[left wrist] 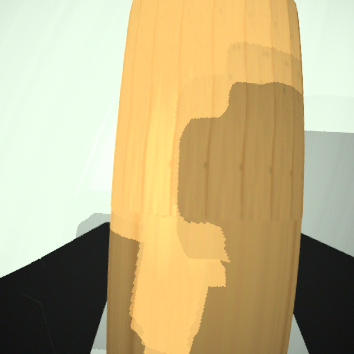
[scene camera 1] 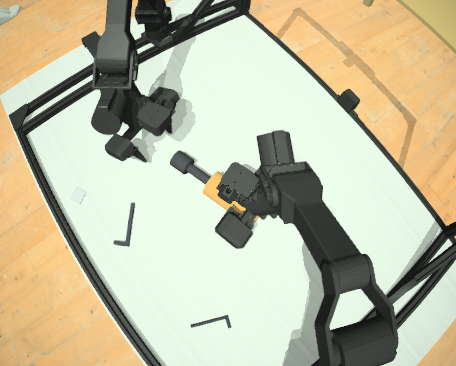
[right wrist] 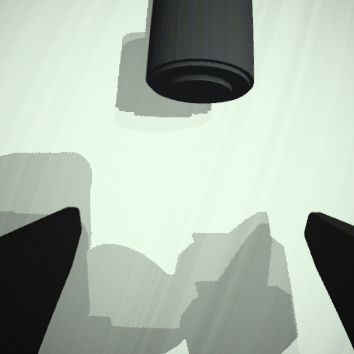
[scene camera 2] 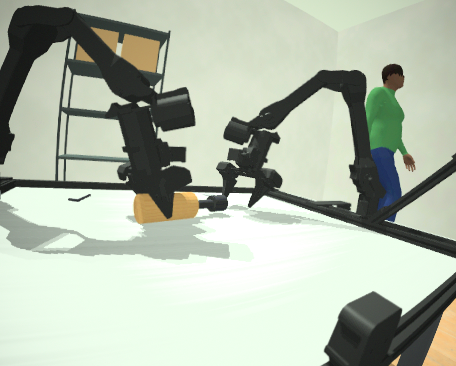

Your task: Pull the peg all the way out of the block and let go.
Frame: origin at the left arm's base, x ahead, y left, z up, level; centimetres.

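Seen in the pictures: left gripper, fingertip midpoint: (left wrist: 197, 237) (scene camera 1: 238, 204) (scene camera 2: 161, 214); right gripper, fingertip midpoint: (scene camera 1: 158, 147) (right wrist: 196, 222) (scene camera 2: 235, 203); right arm's base at its link origin: (scene camera 1: 156, 34) (scene camera 2: 365, 216).
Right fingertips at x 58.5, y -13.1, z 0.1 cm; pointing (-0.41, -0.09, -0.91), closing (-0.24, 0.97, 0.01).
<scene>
A point is followed by its place in that frame.
The wooden cylindrical block (scene camera 1: 213, 185) @(x 42.8, y -15.7, z 3.5 cm) (scene camera 2: 186, 205) @(x 41.9, y -19.7, z 1.6 cm) (left wrist: 210, 150) @(x 39.6, y -17.1, z 3.7 cm) lies near the middle of the table. My left gripper (scene camera 1: 237, 206) @(x 37.3, y -17.9, z -0.5 cm) (scene camera 2: 168, 207) @(x 37.3, y -17.9, z -0.5 cm) (left wrist: 197, 237) @(x 37.3, y -17.9, z -0.5 cm) is shut on it, with a finger on each side. The dark peg (scene camera 1: 182, 162) @(x 51.1, y -14.4, z 2.6 cm) (scene camera 2: 218, 202) @(x 51.0, y -16.8, z 1.4 cm) (right wrist: 200, 45) @(x 53.3, y -14.7, z 2.7 cm) sticks out of the block's end with its thick head and part of its narrower shaft showing; the rest of the shaft is hidden in the block. My right gripper (scene camera 1: 157, 146) @(x 58.5, y -13.1, z 0.2 cm) (scene camera 2: 238, 200) @(x 58.5, y -13.1, z 0.2 cm) (right wrist: 196, 222) @(x 58.5, y -13.1, z 0.2 cm) is open and empty, a short way off the head's free end, touching neither peg nor block.
Two dark L-shaped pieces (scene camera 1: 131, 225) @(x 48.6, y 2.1, z -1.3 cm) (scene camera 1: 210, 321) @(x 22.8, y 2.7, z -1.3 cm) and a small pale square (scene camera 1: 78, 195) @(x 62.2, y 7.9, z -1.6 cm) lie on the table in scene camera 1. A black rail frame (scene camera 1: 75, 257) @(x 50.3, y 16.2, z 0.1 cm) runs round the table. A shelf unit (scene camera 2: 64, 85) and a person (scene camera 2: 385, 120) are in the background.
</scene>
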